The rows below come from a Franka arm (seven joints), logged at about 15 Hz.
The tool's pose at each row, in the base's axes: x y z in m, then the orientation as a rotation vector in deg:
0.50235 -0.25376 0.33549 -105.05 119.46 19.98
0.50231 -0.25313 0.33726 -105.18 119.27 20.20
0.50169 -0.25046 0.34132 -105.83 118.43 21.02
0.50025 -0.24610 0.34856 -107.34 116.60 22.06
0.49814 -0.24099 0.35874 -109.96 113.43 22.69
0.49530 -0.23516 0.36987 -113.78 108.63 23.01
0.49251 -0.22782 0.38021 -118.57 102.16 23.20
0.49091 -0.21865 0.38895 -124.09 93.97 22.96
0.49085 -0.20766 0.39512 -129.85 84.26 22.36
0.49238 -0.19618 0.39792 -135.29 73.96 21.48
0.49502 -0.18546 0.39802 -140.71 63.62 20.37
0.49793 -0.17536 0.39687 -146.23 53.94 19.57
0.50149 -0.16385 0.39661 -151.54 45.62 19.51
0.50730 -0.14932 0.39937 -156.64 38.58 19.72
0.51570 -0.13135 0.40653 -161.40 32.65 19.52
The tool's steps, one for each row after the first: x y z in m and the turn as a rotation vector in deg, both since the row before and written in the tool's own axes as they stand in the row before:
-0.00129 0.00005 -0.00136 -0.13 -0.13 -0.13
-0.00402 0.00081 -0.00268 -0.52 -0.48 -0.63
-0.00683 0.00169 -0.00489 -0.77 -0.69 -1.51
-0.00883 0.00221 -0.00717 -0.70 -0.69 -2.78
-0.01006 0.00258 -0.00762 -0.74 -0.76 -4.24
-0.01132 0.00188 -0.00607 -0.89 -0.90 -5.60
-0.01225 -0.00040 -0.00357 -0.91 -0.90 -6.95
-0.01214 -0.00339 -0.00026 -0.92 -0.93 -8.01
-0.00981 -0.00605 0.00304 -0.99 -0.79 -8.31
-0.00649 -0.00740 0.00500 -1.52 -0.33 -8.29
-0.00424 -0.00789 0.00562 -2.50 0.02 -7.67
-0.00377 -0.01028 0.00503 -3.35 0.03 -6.39
-0.00320 -0.01534 0.00260 -3.82 0.18 -5.24
-0.00229 -0.02089 -0.00173 -3.80 0.61 -4.30

